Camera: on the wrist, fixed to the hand. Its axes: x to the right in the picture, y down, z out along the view.
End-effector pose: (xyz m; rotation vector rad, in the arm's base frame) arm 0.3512 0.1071 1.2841 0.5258 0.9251 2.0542
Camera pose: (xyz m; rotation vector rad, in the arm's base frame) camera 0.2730 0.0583 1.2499 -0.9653 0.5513 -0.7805
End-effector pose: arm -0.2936 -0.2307 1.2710 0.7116 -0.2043 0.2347
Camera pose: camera -0.2881 -0.1442 1.2246 0.2652 1.2696 -2.5415
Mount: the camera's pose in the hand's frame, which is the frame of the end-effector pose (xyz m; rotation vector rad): 0.0053 0.0331 -0.0924 -0.0066 0.3273 -3.0840
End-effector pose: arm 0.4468 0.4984 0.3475 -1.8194 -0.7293 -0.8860
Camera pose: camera 0.4522 0.4013 0.3620 -0.8376 1.8258 1.4685
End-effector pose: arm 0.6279 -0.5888 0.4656 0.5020 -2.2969 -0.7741
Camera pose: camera 0.6829 -0.6030 0.5458 -2.5409 -0.5833 0.8769
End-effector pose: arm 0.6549 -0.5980 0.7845 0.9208 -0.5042 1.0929
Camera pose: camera 0.6193 -0.5129 0.7505 0.4338 1.1594 -1.5946
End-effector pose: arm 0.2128 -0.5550 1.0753 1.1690 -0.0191 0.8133
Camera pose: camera 0.1619 -0.4716 1.0649 -0.0546 1.5570 -1.7513
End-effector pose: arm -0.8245 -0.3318 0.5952 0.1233 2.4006 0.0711
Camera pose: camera -0.8883 -0.2999 0.6628 2.8049 -0.3149 1.0586
